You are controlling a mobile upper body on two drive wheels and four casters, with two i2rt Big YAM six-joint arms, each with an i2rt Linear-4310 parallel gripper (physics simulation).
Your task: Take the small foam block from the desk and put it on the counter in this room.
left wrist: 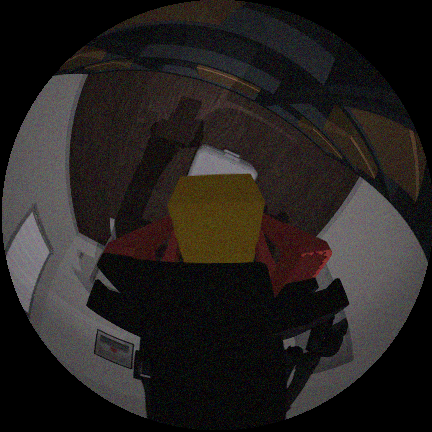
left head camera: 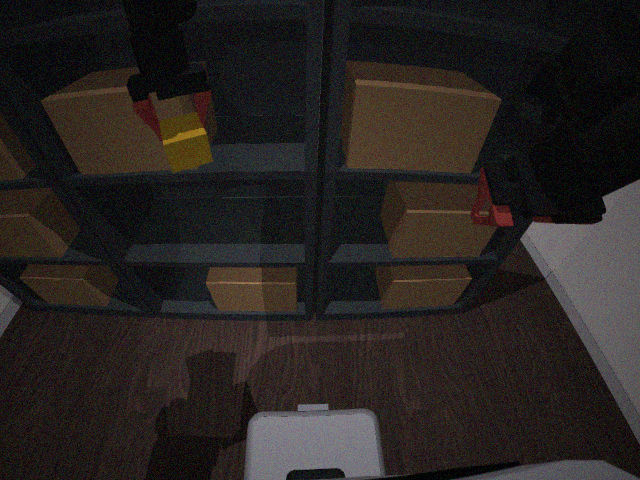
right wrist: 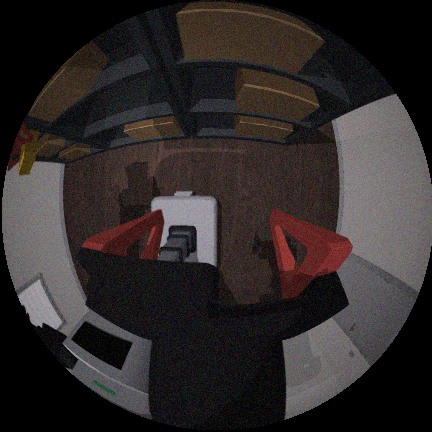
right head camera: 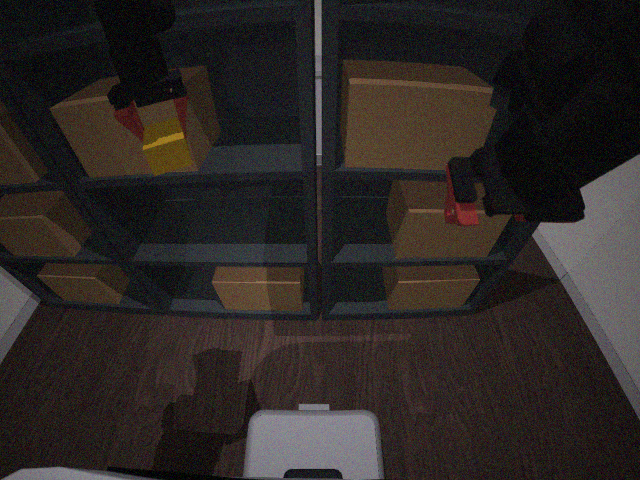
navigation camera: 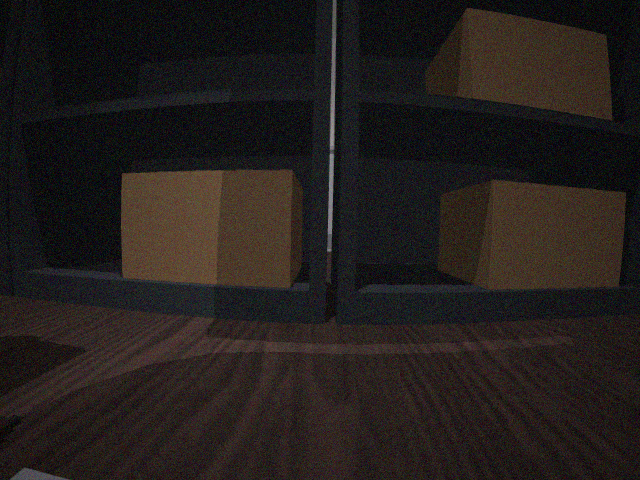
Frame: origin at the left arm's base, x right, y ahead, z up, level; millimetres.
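Seen in the pictures: left gripper, fingertip midpoint: (left wrist: 216, 214); right gripper, fingertip midpoint: (left head camera: 504, 218) (right wrist: 216, 214) (right head camera: 481, 216).
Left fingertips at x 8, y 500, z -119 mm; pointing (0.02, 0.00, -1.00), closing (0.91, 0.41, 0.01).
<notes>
Offsets run from my left fingertips to a thing's top centre. "pt": to the spot under its first point.
The small foam block @(dx +7, dy -15, dz +27 mm) (left head camera: 187, 148) (right head camera: 166, 150) (left wrist: 216, 222) (right wrist: 28, 154) is yellow. My left gripper (left head camera: 178, 121) (right head camera: 157, 122) (left wrist: 216, 214) is shut on it and holds it in the air in front of the shelving. The block sticks out past the red fingertips. My right gripper (right wrist: 216, 214) is wide open, with no object between its red fingers; it also shows at the right of both head views. In the head views one of its fingers is partly hidden. I cannot make out the desk or the counter for certain in these views.
Dark shelf units @(pt dx +218, dy +362, dz -445 mm) (left head camera: 312, 206) (right head camera: 309, 206) (navigation camera: 348, 206) stand across the front, with several cardboard boxes @(pt dx +538, dy +381, dz -141 mm) (left head camera: 421, 126) (right head camera: 416, 124) (navigation camera: 170, 227) on their shelves. A pale wall (left head camera: 594, 258) (right head camera: 610, 248) is at the right. The white robot base (left head camera: 315, 439) (right head camera: 312, 439) shows at the bottom.
</notes>
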